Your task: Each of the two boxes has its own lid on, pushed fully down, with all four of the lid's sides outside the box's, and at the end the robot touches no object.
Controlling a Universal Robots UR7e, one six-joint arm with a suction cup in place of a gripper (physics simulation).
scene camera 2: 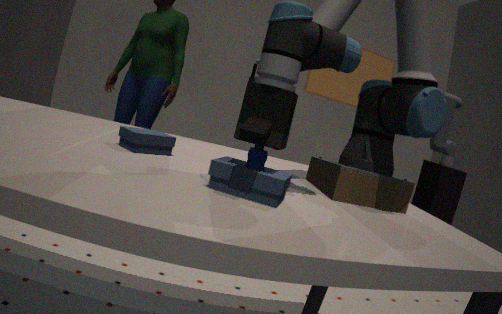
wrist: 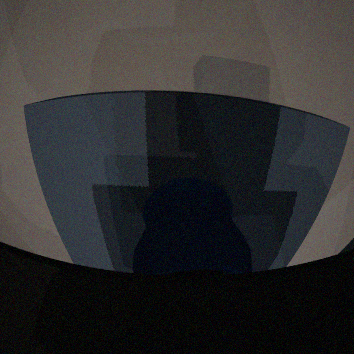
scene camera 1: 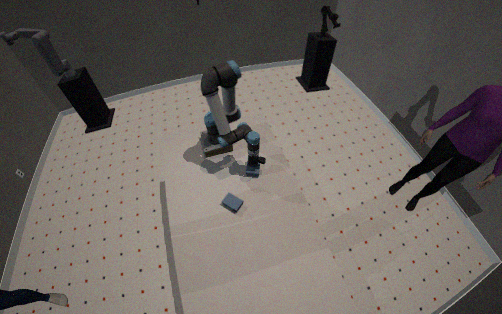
I see a larger blue-grey lid (scene camera 2: pixel 273 181) and a smaller blue-grey lid (scene camera 2: pixel 135 135).
The larger blue-grey lid shows as well in the wrist view (wrist: pixel 98 156).
